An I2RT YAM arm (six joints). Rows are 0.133 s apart.
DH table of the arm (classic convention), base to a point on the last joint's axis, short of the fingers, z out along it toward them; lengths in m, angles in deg. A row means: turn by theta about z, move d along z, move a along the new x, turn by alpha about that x. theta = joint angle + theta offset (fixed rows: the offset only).
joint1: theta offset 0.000; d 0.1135; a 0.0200; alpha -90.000
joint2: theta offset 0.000; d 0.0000; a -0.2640; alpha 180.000
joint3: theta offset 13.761; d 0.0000; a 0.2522; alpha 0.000
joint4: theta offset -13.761; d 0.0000; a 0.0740; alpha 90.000
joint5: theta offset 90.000; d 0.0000; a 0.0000; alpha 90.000
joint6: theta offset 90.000; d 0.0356; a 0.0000; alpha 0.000
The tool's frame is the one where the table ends.
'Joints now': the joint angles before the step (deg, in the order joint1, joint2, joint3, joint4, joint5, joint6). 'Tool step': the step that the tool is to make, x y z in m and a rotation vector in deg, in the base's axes. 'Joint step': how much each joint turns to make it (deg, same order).
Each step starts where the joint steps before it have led.
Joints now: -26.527 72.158 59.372 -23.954 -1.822 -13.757
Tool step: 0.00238 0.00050 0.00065 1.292 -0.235 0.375
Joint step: 0.194 0.527 0.620 -0.421 -0.903 0.901
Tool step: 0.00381 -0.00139 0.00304 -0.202 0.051 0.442
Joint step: 0.067 0.918 1.321 -0.378 -0.176 -0.389
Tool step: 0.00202 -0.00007 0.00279 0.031 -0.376 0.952
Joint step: 0.064 0.356 0.777 -0.119 -0.827 -0.379
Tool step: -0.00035 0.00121 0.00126 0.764 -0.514 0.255
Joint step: 0.104 -0.219 0.068 -0.117 -0.666 0.643
